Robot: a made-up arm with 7 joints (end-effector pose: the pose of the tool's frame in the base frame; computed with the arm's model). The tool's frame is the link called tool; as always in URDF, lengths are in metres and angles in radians. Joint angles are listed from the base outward.
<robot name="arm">
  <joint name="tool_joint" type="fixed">
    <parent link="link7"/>
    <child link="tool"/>
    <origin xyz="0.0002 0.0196 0.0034" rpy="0 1.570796 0"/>
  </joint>
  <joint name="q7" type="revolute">
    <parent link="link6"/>
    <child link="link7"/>
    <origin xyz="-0.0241 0.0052 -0.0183" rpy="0 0 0"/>
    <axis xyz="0 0 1"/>
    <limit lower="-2.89" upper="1.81" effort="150" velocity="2.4"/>
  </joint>
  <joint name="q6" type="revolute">
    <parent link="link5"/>
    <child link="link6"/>
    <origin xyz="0.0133 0.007 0.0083" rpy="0 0 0"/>
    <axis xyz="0 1 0"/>
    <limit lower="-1.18" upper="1.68" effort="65" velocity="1.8"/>
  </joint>
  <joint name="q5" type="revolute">
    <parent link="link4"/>
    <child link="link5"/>
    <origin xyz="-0.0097 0.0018 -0.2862" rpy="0 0 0"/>
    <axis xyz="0 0 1"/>
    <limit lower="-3.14" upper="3.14" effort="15" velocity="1"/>
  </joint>
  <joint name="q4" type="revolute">
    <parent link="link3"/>
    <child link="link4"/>
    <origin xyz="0.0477 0.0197 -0.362" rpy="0 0 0"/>
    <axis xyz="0 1 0"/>
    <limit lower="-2.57" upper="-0.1" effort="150" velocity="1.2"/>
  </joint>
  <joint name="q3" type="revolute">
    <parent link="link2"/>
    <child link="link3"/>
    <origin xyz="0.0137 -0.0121 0.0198" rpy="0 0 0"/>
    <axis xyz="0 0 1"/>
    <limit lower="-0.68" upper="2.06" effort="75" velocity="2.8"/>
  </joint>
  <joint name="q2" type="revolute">
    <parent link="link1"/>
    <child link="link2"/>
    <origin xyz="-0.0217 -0.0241 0.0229" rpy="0 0 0"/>
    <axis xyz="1 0 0"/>
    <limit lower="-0.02" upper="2.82" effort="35" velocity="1.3"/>
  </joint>
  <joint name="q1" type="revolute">
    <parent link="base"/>
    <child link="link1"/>
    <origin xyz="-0.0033 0.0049 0.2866" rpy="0 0 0"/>
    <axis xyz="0 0.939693 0.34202"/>
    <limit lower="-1.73" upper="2.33" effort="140" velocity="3"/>
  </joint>
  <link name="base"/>
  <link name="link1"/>
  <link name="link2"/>
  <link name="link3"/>
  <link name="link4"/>
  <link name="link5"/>
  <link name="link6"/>
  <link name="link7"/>
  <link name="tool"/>
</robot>
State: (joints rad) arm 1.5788 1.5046 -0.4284 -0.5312 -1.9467 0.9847 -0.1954
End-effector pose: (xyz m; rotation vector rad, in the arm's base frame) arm -0.2745 0.5076 0.2741 -1.3613 -0.1588 1.3820
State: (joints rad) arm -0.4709 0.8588 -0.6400 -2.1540 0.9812 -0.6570 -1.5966
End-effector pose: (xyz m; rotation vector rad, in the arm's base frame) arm 0.3201 -0.0249 0.2001 0.9277 -1.3235 -0.0858
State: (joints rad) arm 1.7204 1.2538 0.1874 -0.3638 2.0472 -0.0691 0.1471
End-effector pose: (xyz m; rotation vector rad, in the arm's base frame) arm -0.3697 0.4799 0.3965 0.4586 0.6794 2.0532
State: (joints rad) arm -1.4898 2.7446 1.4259 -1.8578 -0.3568 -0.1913 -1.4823
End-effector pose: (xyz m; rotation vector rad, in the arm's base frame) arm -0.4316 -0.0807 0.3024 0.1314 0.0593 -1.8202
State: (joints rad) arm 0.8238 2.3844 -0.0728 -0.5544 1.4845 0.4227 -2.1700
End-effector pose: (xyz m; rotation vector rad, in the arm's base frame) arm 0.3350 0.4693 0.5231 -2.3063 -1.7725 0.2553
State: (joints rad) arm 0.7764 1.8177 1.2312 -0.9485 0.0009 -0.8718 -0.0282
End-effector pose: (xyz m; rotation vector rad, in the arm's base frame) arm 0.2075 0.4508 0.6161 1.9052 -0.5457 0.1644
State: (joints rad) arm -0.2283 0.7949 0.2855 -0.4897 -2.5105 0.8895 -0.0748
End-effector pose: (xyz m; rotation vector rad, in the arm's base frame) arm 0.2725 0.4024 -0.0101 -2.5444 -1.0648 -0.5111
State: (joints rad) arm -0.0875 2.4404 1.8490 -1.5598 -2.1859 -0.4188 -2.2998
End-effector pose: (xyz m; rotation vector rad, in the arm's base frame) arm -0.1601 -0.0214 0.7775 0.3041 -1.4514 -0.6591
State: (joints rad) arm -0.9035 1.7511 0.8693 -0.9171 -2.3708 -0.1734 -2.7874
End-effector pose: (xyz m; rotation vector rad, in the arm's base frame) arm -0.0309 0.4459 0.6715 -0.2442 -1.3988 0.5482
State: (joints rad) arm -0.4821 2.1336 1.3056 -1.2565 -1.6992 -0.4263 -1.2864
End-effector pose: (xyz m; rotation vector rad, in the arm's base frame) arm -0.1327 0.1836 0.7838 -1.2583 -0.8908 -1.2053
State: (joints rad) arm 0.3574 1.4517 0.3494 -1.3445 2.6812 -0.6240 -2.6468
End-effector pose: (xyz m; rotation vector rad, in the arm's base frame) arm 0.2588 0.4530 0.2946 1.3593 0.5190 0.9487
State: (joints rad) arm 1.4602 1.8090 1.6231 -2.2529 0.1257 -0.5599 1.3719
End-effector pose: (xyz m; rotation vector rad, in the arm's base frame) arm 0.2916 0.1444 0.4362 0.4508 -0.0555 -1.1559
